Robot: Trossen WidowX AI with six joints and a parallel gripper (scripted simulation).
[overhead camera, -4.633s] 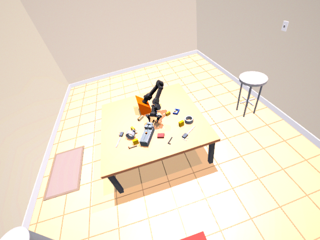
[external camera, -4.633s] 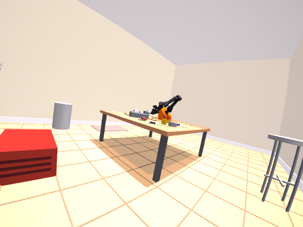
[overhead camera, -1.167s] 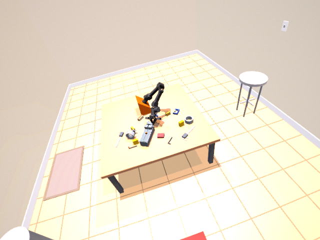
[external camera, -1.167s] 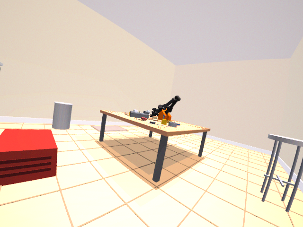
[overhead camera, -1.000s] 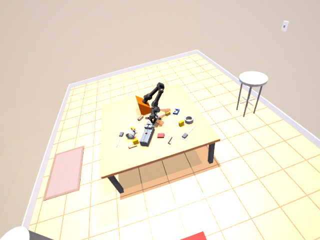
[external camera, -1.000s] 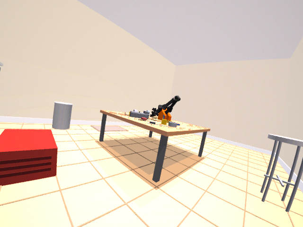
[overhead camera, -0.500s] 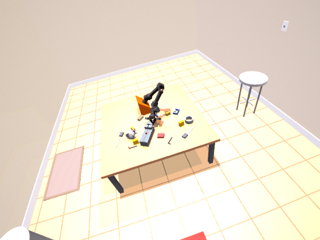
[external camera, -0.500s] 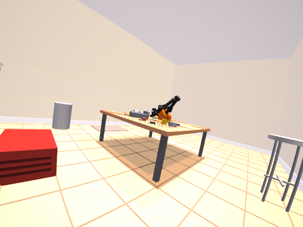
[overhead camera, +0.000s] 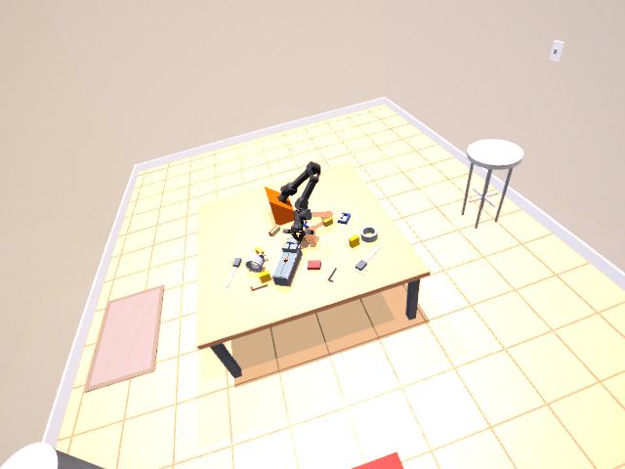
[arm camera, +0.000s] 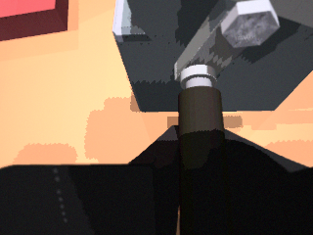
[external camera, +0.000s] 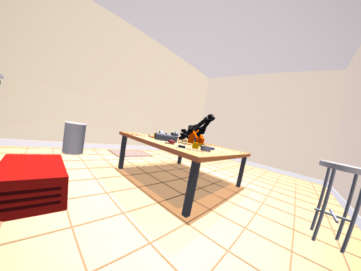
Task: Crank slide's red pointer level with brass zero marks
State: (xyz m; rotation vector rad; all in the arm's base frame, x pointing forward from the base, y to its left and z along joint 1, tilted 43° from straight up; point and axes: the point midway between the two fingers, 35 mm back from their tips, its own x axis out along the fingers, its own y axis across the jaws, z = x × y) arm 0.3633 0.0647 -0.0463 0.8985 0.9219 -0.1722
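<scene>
Right now my gripper tip is 30 mm below the dark crank handle, 20 mm past it and 10 mm to the right of it. Round my gripper tip: red pointer: 140 mm ahead, 90 mm to the right, 50 mm above; red block: 180 mm ahead, 60 mm to the left, 30 mm below.
</scene>
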